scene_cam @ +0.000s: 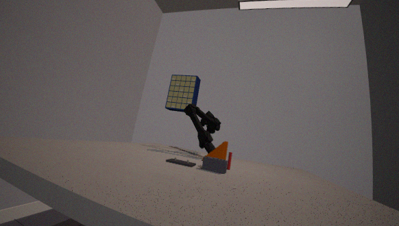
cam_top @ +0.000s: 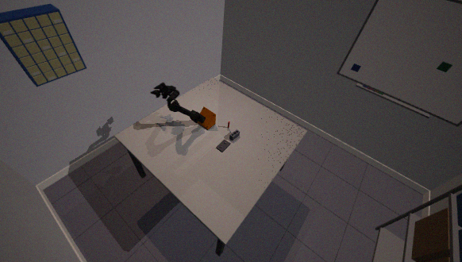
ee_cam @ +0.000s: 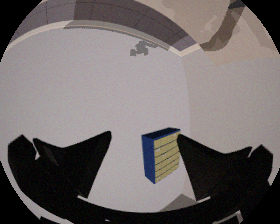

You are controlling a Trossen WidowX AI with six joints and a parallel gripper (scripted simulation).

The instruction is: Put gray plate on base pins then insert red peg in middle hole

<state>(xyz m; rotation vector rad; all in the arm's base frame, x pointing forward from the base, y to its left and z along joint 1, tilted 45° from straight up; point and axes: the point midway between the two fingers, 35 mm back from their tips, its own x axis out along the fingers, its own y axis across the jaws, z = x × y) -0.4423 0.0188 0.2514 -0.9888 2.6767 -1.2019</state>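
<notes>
Now: gripper tip 820 mm short of the dark block, 270 mm to the right of it and 190 mm above it. The rest, counted from my gripper tip: red peg: 700 mm ahead, 310 mm to the left, 190 mm below.
</notes>
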